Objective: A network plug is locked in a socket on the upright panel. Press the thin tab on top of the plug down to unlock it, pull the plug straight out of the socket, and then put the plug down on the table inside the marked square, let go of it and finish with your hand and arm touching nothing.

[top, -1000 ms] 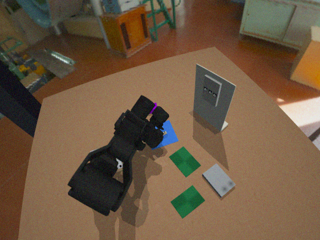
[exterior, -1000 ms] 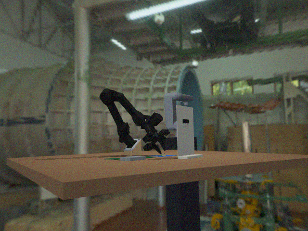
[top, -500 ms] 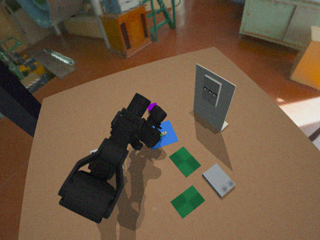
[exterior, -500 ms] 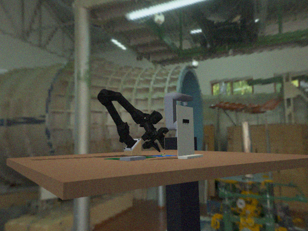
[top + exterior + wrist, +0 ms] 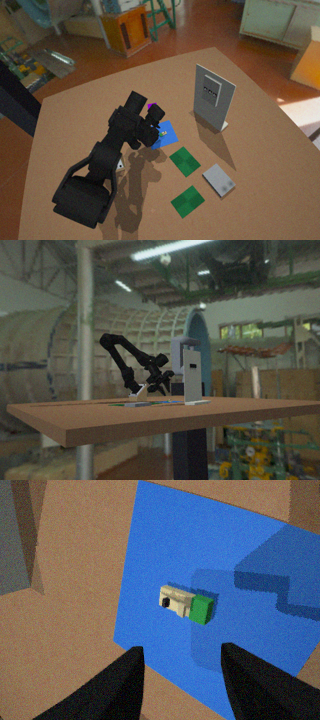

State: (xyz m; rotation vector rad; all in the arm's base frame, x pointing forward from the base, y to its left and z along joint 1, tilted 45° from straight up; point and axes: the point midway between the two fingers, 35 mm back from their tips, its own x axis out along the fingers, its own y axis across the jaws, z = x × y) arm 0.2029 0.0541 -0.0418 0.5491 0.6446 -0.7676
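Now: gripper tip 20 mm short of the green network plug and 40 mm above it. From my gripper tip the other things lie so: white upright panel (240 mm ahead, 70 mm above); purple cube (20 mm ahead, 150 mm to the left, 30 mm below); blue marked square (10 mm ahead, 40 mm below).
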